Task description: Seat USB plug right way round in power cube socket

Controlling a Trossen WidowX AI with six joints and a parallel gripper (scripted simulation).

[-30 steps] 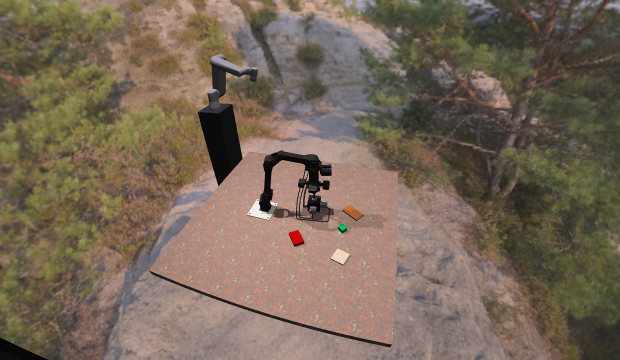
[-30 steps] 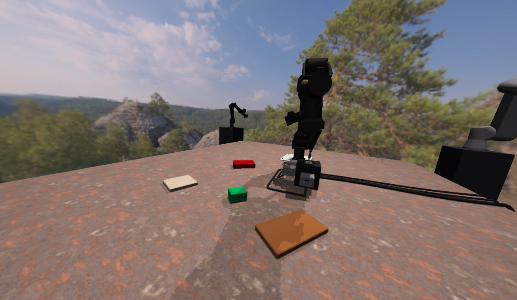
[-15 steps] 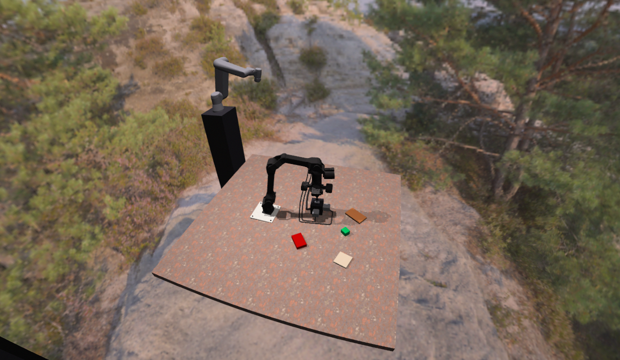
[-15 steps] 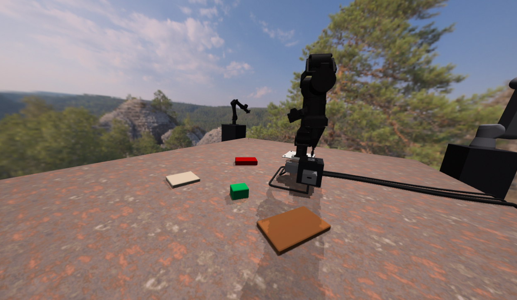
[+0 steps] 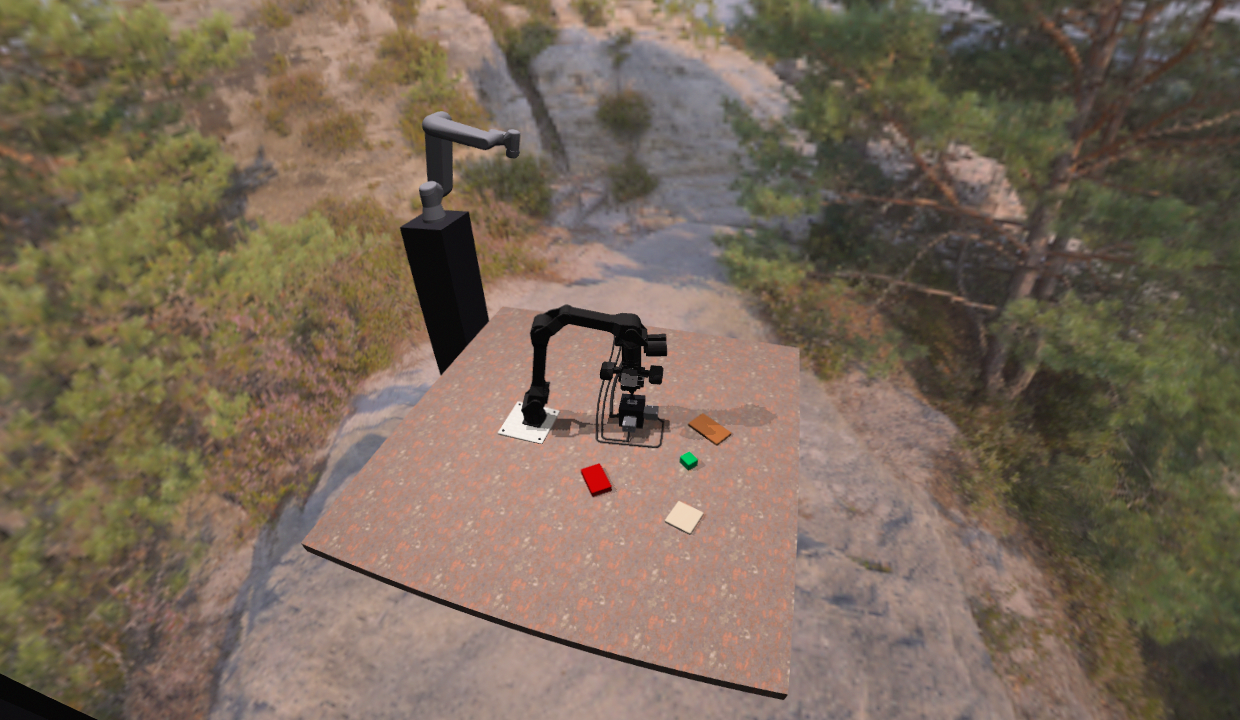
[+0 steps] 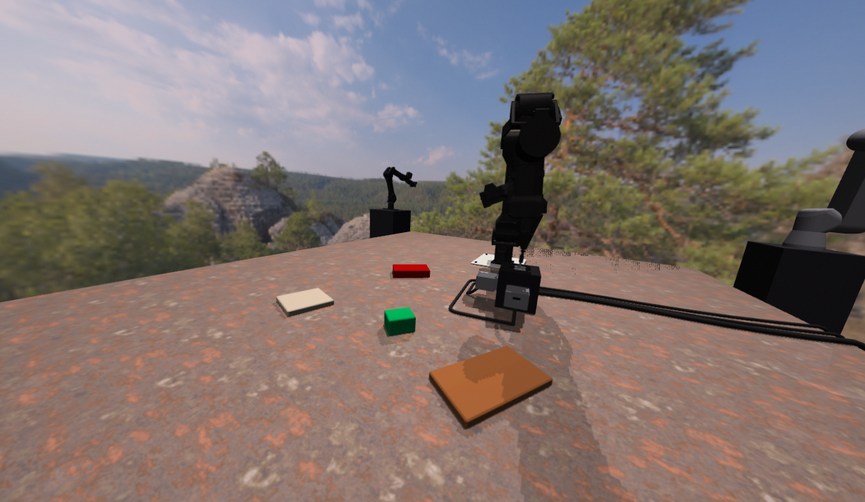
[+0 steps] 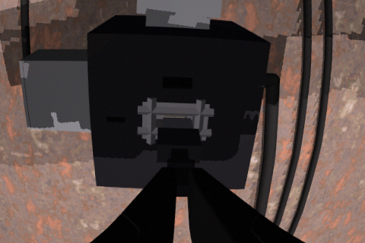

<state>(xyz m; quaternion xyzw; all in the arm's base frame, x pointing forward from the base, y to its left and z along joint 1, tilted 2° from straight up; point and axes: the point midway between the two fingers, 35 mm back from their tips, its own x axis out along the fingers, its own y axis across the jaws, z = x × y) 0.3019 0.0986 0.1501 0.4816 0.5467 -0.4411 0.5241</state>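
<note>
Right now my gripper tip is 2 cm above the dark USB plug. From my gripper tip the other things lie so: USB socket (5 cm below); green cube (22 cm ahead, 14 cm to the right, 10 cm below); brown plate (25 cm ahead, 11 cm below, 2 cm to the left).
</note>
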